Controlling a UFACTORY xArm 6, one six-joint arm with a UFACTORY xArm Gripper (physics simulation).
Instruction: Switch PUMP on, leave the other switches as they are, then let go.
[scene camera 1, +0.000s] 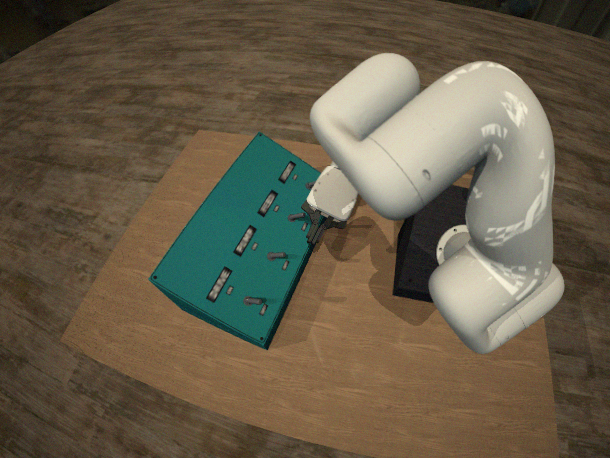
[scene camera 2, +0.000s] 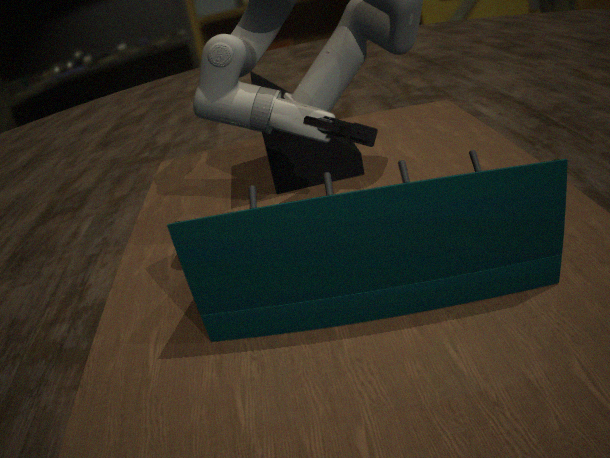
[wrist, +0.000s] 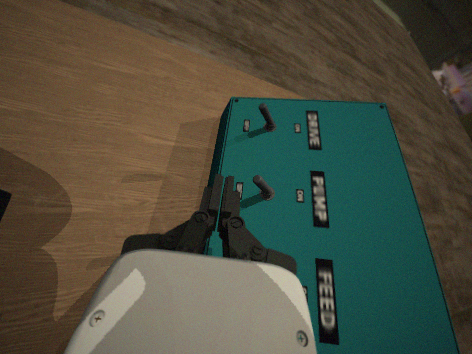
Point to the gripper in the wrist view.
222, 186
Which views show the gripper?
Scene camera 1, scene camera 2 and the wrist view: all of them.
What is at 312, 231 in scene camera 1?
The gripper.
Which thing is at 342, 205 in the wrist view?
A teal switch box.
